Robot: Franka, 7 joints.
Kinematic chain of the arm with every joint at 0, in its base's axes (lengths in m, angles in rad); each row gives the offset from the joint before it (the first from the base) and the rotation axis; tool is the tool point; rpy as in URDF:
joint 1: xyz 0 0 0.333 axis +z
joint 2: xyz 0 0 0 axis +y
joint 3: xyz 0 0 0.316 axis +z
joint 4: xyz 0.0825 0 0 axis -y
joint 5: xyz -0.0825 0 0.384 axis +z
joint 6: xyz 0 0 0 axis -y
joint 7: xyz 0.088 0 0 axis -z
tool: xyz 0 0 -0.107 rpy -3.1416 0 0
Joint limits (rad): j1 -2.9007..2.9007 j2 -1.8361..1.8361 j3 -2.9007..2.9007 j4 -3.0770..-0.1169 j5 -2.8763..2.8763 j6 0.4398..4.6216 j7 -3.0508..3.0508
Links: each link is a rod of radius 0.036 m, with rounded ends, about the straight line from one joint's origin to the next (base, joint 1, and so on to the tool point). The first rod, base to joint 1, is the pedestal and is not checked.
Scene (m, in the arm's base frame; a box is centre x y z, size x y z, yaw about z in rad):
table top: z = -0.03
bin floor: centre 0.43 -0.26 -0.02 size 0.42 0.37 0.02 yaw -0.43
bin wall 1: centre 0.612 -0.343 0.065 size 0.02 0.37 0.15 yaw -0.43
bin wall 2: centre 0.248 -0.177 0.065 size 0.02 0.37 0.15 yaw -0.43
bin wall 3: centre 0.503 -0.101 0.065 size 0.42 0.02 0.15 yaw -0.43
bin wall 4: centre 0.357 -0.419 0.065 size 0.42 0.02 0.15 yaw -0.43
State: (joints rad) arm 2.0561 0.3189 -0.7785 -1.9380 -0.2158 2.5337 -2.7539
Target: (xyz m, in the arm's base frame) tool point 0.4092 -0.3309 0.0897
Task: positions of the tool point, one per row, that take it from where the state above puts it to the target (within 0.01 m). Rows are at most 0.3 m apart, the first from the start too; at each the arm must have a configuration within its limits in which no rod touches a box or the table.
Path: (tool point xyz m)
1: 0.3620 0.5030 0.3201
2: 0.5084 0.3082 0.2653
3: 0.5636 0.0748 0.2401
4: 0.5246 -0.1513 0.2432
5: 0.4092 -0.3309 0.2706
6: 0.4160 -0.3358 0.1830
7: 0.4092 -0.3309 0.0897

